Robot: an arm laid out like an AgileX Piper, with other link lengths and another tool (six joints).
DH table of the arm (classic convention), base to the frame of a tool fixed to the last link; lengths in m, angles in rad. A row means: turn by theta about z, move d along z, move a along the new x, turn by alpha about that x. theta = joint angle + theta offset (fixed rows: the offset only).
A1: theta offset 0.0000  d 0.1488  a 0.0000  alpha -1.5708
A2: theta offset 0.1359  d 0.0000  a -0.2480  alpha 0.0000
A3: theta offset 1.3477  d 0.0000  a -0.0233  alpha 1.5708
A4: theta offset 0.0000  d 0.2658  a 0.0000  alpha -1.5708
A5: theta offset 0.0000  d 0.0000  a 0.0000  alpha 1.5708
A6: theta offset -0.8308  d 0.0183  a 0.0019  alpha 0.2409
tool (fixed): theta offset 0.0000  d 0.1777  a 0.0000  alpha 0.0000
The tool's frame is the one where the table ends.
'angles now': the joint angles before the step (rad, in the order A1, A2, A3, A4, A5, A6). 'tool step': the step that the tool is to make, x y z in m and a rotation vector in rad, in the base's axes. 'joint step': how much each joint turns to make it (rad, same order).
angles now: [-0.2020 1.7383 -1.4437 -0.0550 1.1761 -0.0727]
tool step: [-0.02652 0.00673 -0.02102 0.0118 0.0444 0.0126]
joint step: [0.0000 -0.0661 0.1512 0.0042 -0.0398 -0.0118]
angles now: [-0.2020 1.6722 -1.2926 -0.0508 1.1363 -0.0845]
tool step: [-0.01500 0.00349 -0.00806 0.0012 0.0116 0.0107]
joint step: [0.0000 -0.0470 0.0850 -0.0003 -0.0269 -0.0094]
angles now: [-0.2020 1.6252 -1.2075 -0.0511 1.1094 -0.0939]
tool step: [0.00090 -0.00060 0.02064 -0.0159 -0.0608 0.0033]
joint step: [0.0000 -0.0557 0.0009 -0.0033 -0.0080 -0.0019]
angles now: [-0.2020 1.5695 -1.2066 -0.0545 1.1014 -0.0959]
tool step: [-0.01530 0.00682 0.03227 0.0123 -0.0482 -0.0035]
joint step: [0.0000 -0.1132 0.0090 0.0238 0.0593 -0.0043]
